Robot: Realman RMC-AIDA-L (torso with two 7-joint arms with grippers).
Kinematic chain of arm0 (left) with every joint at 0, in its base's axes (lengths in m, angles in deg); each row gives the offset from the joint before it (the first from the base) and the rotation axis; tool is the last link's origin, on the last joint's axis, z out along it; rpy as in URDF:
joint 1: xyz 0 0 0.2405 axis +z
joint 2: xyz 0 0 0 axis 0.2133 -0.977 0
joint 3: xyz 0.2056 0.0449 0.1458 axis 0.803 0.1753 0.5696
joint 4: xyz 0 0 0 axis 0.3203 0.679 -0.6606
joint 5: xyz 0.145 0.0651 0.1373 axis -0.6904 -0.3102 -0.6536
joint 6: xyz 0 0 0 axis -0.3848 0.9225 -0.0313
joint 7: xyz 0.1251 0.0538 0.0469 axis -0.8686 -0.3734 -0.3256
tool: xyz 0 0 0 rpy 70.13 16.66 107.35
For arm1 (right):
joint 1: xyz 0 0 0.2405 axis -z
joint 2: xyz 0 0 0 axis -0.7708 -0.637 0
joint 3: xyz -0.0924 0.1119 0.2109 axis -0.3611 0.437 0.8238
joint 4: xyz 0 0 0 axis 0.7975 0.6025 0.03
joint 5: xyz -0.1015 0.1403 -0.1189 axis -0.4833 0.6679 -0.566
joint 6: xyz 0 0 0 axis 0.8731 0.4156 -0.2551
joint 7: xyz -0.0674 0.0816 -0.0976 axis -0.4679 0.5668 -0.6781
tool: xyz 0 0 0 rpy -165.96 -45.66 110.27
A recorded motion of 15 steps. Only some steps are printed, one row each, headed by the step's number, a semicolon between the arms.
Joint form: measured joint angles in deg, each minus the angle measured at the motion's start. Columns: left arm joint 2, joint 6, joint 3, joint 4, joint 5, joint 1, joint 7; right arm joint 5, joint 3, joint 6, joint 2, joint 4, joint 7, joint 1.
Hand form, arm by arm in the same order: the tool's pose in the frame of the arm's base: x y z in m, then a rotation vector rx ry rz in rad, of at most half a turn. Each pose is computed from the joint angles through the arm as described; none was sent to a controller.
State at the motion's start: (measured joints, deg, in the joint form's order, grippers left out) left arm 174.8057 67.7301 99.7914 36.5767 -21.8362 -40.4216 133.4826; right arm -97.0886 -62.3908 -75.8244 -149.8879 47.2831 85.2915 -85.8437
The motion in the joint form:
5: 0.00 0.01 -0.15 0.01 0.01 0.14 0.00; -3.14 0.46 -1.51 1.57 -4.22 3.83 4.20
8: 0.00 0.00 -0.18 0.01 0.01 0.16 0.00; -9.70 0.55 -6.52 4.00 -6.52 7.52 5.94
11: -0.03 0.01 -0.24 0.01 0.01 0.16 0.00; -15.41 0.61 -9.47 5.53 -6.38 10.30 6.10
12: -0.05 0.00 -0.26 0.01 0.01 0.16 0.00; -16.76 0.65 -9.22 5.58 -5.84 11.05 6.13
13: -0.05 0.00 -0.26 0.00 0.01 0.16 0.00; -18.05 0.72 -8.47 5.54 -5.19 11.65 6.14
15: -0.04 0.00 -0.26 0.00 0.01 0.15 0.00; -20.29 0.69 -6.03 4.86 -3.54 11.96 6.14
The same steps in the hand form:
5: -0.2405 0.3310 0.0044 -2.3308 -0.3980 -1.2149; 0.1711 0.3619 0.0354 -2.7025 0.2582 1.0444
8: -0.2407 0.3309 0.0044 -2.3300 -0.3986 -1.2146; 0.1904 0.3469 0.0434 -2.8378 0.2857 0.8896
11: -0.2408 0.3310 0.0048 -2.3290 -0.3983 -1.2145; 0.2061 0.3387 0.0445 -2.9356 0.3542 0.7482
12: -0.2409 0.3311 0.0050 -2.3285 -0.3982 -1.2140; 0.2110 0.3381 0.0424 -2.9428 0.3936 0.7159
13: -0.2410 0.3311 0.0050 -2.3285 -0.3985 -1.2140; 0.2161 0.3384 0.0397 -2.9407 0.4335 0.6837
15: -0.2409 0.3311 0.0049 -2.3286 -0.3984 -1.2143; 0.2254 0.3396 0.0300 -2.9239 0.5012 0.6313

